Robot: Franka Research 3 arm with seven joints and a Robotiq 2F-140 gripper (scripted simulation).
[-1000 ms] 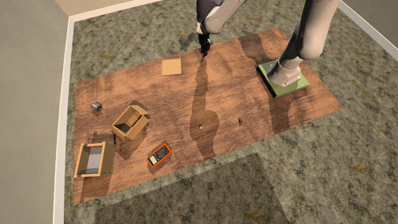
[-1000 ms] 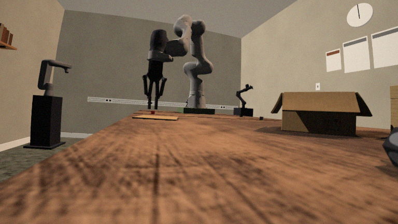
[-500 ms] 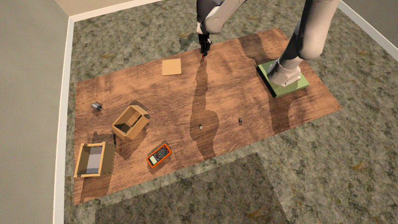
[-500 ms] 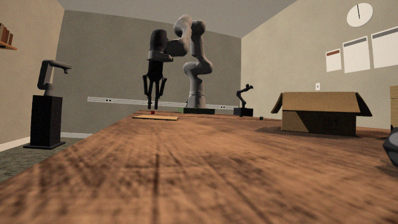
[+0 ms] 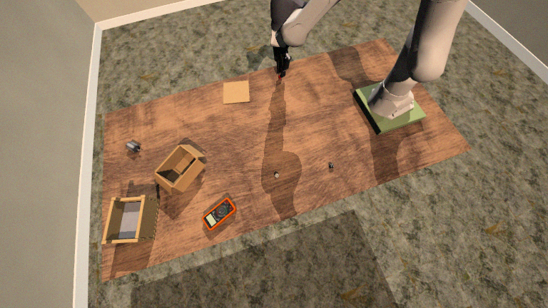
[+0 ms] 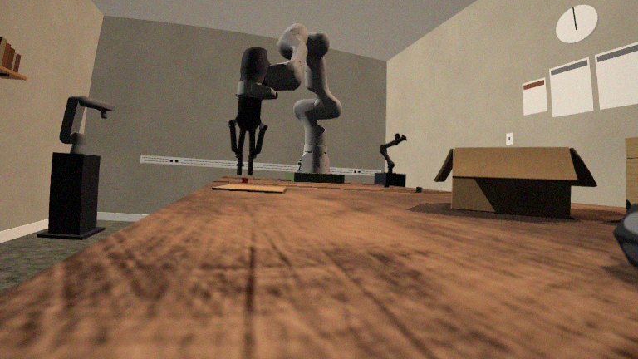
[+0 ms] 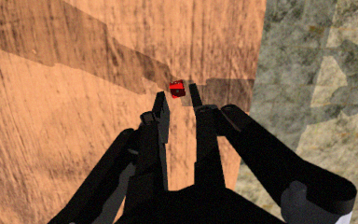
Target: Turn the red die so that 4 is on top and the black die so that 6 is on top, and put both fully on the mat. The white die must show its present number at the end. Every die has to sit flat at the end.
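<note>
The red die lies 10 mm ahead of my hand and 50 mm below it. From my hand the other things lie so: tan mat (260 mm ahead, 20 mm to the left, 60 mm below); white die (190 mm ahead, 520 mm to the left, 50 mm below); black die (60 mm behind, 550 mm to the left, 50 mm below).
</note>
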